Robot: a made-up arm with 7 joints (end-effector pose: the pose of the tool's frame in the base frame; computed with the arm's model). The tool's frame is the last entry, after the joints. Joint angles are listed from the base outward.
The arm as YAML. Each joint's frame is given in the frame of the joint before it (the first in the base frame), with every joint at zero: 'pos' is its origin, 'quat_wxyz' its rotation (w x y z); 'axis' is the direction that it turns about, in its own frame. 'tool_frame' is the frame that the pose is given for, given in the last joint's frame.
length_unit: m
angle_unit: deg
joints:
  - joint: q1
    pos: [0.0, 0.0, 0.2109]
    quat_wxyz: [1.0, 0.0, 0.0, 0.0]
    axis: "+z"
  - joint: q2
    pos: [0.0, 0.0, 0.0]
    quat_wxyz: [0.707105, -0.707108, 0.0, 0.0]
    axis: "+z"
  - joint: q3
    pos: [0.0, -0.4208, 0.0]
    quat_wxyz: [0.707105, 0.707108, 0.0, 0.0]
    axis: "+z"
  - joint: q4
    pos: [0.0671, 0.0, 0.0]
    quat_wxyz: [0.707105, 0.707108, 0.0, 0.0]
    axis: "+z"
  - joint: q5
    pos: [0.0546, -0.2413, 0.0]
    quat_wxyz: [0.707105, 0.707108, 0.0, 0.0]
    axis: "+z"
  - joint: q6
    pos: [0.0, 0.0, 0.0]
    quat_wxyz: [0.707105, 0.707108, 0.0, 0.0]
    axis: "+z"
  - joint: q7
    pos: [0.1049, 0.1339, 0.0]
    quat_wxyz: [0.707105, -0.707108, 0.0, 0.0]
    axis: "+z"
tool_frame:
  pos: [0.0, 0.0, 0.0]
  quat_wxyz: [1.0, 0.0, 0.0, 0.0]
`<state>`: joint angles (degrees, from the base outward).
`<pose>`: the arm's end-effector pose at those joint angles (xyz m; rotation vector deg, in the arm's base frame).
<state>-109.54 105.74 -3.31 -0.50 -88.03 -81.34 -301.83</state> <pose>0.0601 -0.2510 0.0109 -4.22 93.09 -19.07</pose>
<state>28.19 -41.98 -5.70 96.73 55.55 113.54 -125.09</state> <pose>-0.0530 0.0851 0.7644 5.23 -150.77 -74.51</pose>
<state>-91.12 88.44 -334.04 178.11 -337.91 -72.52 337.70</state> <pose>-0.1221 -0.6039 0.3172 -13.82 -52.22 69.98</pose>
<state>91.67 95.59 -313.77 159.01 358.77 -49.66 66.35</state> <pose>0.0149 0.7339 0.1791 -70.20 26.83 3.94</pose>
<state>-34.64 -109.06 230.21 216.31 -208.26 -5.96 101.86</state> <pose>-0.5173 0.5020 -0.0069 -0.28 -104.86 -90.31</pose>
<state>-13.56 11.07 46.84 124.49 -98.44 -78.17 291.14</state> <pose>0.1732 0.2038 0.7390 -78.97 52.09 82.16</pose>
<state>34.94 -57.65 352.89 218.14 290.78 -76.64 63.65</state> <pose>-0.4744 -0.1378 0.3826 -115.52 18.96 70.21</pose>
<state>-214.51 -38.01 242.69 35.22 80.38 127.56 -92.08</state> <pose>0.2505 0.1676 0.4252 -16.22 -21.90 16.28</pose>
